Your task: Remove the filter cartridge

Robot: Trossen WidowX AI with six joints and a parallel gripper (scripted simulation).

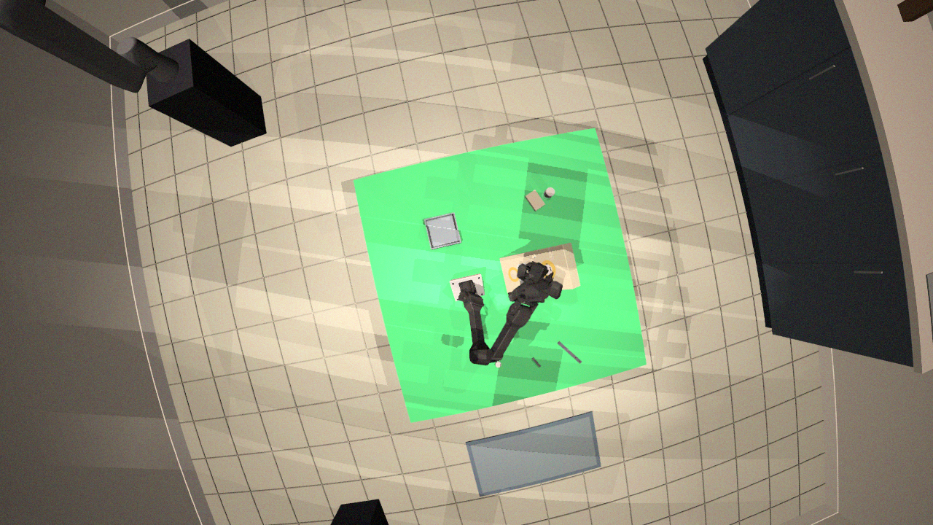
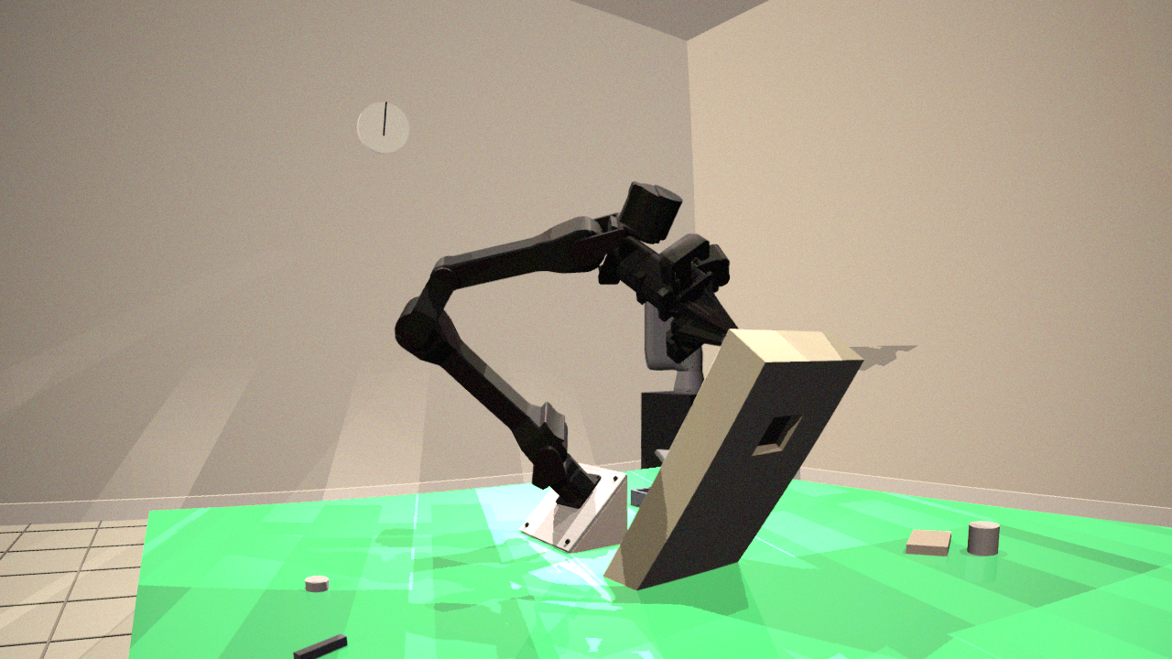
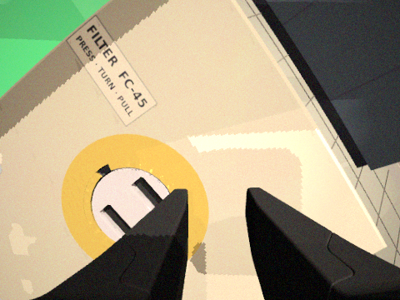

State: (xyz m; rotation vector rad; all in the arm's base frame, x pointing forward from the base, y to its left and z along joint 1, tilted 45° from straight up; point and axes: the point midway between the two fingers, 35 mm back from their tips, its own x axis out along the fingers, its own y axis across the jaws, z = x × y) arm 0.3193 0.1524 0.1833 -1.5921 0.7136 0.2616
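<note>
The round white filter cartridge lies 20 mm ahead of my gripper tip and 80 mm below it. From my gripper tip the other things lie so: beige block: 100 mm ahead, 330 mm to the left, 300 mm below; small white cylinder: 180 mm ahead, 350 mm to the left, 280 mm below; tan service panel: 20 mm behind, 160 mm below.
</note>
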